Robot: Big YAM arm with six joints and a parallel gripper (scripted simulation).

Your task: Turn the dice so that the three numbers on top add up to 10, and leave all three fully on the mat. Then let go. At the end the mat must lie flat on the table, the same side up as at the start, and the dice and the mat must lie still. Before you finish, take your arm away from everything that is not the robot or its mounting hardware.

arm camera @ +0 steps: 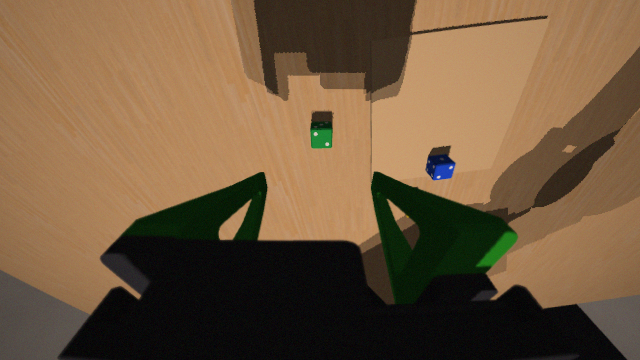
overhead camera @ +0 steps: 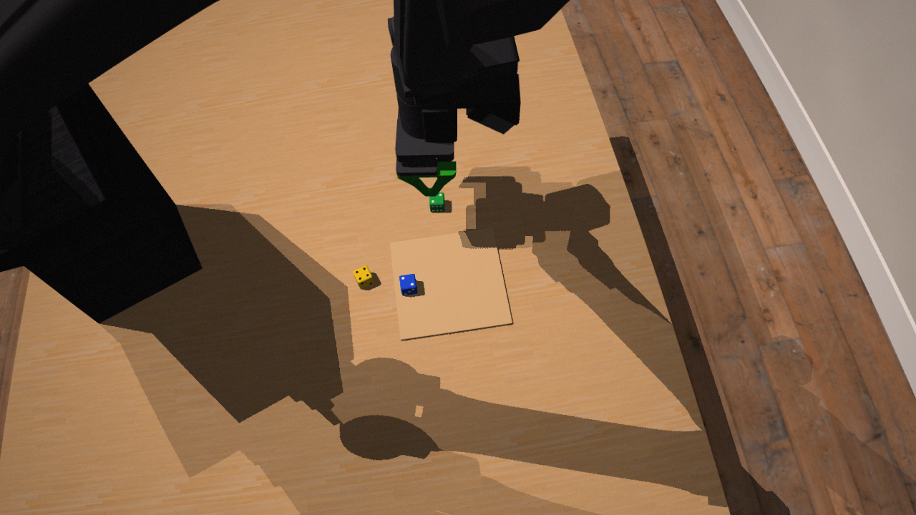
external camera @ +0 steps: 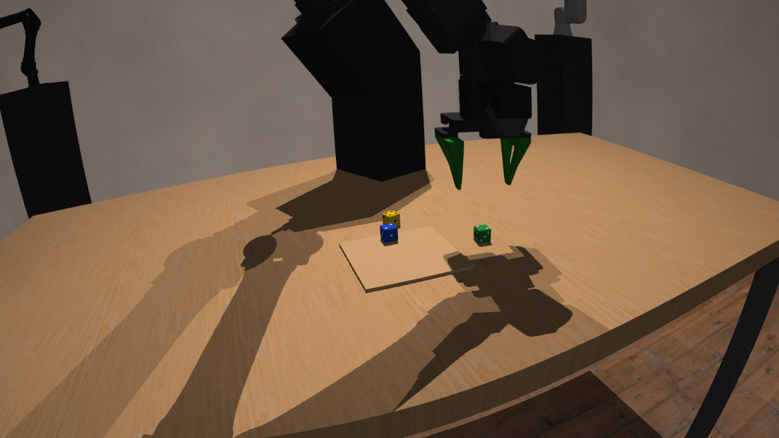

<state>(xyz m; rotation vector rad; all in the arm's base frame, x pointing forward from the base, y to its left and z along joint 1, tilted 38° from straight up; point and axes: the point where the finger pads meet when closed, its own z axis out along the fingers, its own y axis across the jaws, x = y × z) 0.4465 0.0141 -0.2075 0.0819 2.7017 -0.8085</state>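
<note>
The green die is 8 cm below my hand. Round my hand: blue die: 12 cm to the right, 7 cm below, 5 cm behind; tan mat: 12 cm to the right, 9 cm below; yellow die: 11 cm behind, 10 cm to the right, 8 cm below.
</note>
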